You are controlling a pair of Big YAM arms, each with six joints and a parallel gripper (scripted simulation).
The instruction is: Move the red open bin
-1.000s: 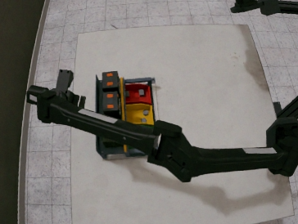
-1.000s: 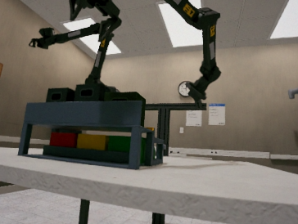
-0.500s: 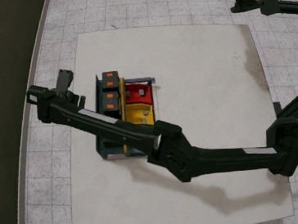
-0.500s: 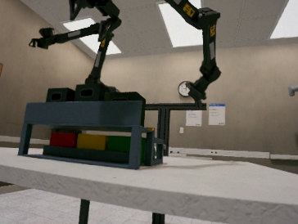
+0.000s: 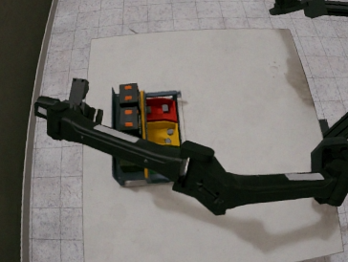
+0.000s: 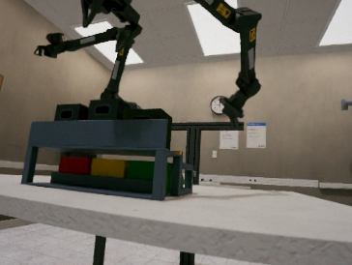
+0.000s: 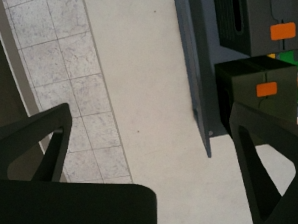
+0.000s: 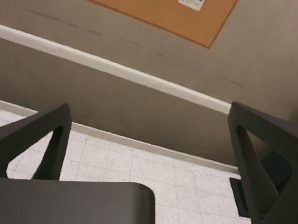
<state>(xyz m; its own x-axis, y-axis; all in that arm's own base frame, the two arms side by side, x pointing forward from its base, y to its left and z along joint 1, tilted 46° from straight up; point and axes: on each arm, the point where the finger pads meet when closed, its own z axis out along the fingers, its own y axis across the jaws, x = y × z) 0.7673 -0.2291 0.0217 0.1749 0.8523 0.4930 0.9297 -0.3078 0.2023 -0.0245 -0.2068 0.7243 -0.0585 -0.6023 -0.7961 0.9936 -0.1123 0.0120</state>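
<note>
My left gripper is now 22 cm past the red bin, 16 cm to the left of it and 30 cm above it. The rest, counted from my left hand: green bin (22 cm behind, 7 cm to the left, 30 cm below); yellow bin (22 cm behind, 5 cm to the right, 30 cm below).
</note>
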